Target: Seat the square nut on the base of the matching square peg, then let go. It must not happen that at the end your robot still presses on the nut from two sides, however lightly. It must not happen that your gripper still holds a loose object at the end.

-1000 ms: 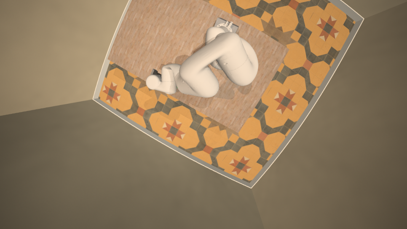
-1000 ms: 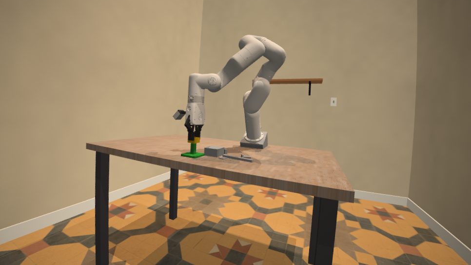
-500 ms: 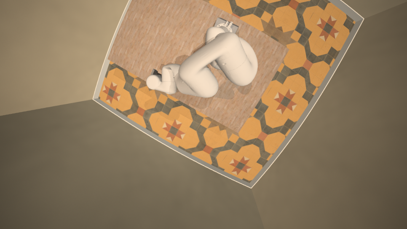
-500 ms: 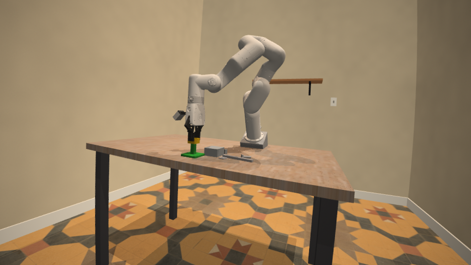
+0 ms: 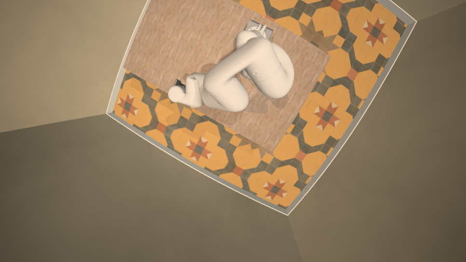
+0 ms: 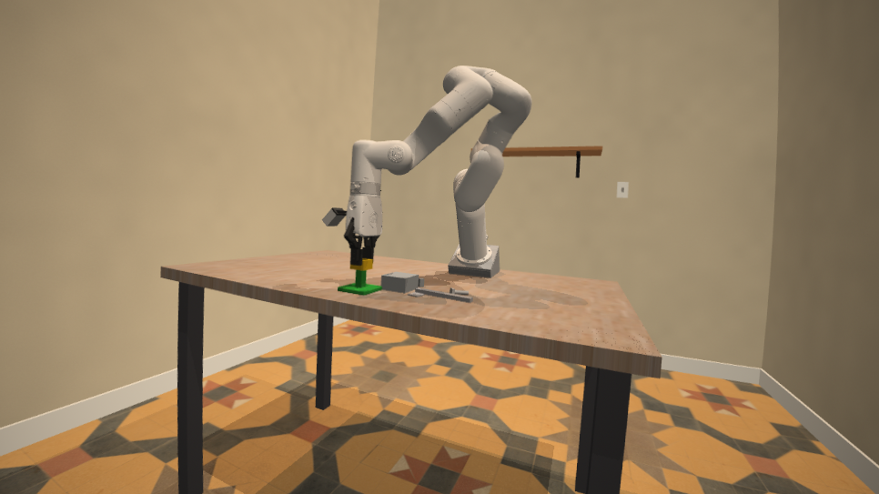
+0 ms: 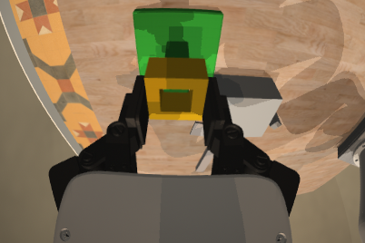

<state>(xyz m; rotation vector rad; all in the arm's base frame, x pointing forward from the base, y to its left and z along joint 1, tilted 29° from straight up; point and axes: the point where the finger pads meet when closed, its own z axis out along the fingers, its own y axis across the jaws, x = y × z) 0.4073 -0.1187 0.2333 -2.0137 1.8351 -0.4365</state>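
My hand is 90 mm past the grey block, 60 mm to the right of it and 70 mm above it. The rest, counted from my hand: bolt 130 mm behind, 210 mm to the left, 80 mm below; then thin grey bar 80 mm behind, 190 mm to the left, 80 mm below.
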